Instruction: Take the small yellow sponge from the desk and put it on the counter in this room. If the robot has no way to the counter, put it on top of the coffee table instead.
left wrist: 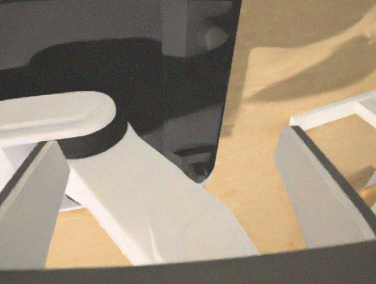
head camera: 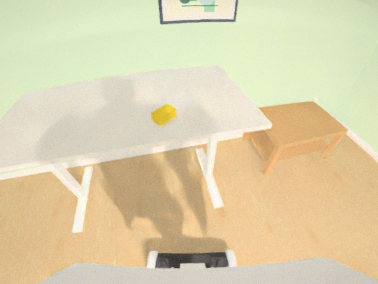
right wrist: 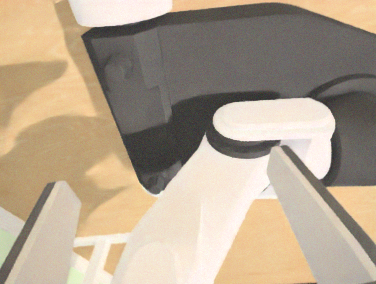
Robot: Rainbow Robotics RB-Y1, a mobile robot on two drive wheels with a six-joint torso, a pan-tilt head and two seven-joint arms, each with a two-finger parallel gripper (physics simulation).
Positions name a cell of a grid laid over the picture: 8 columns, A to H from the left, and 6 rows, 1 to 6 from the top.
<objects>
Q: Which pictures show my left gripper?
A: The left wrist view only.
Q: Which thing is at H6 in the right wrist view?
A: My right gripper.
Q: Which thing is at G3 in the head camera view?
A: A low wooden coffee table.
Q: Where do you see a white desk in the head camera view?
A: C3
</objects>
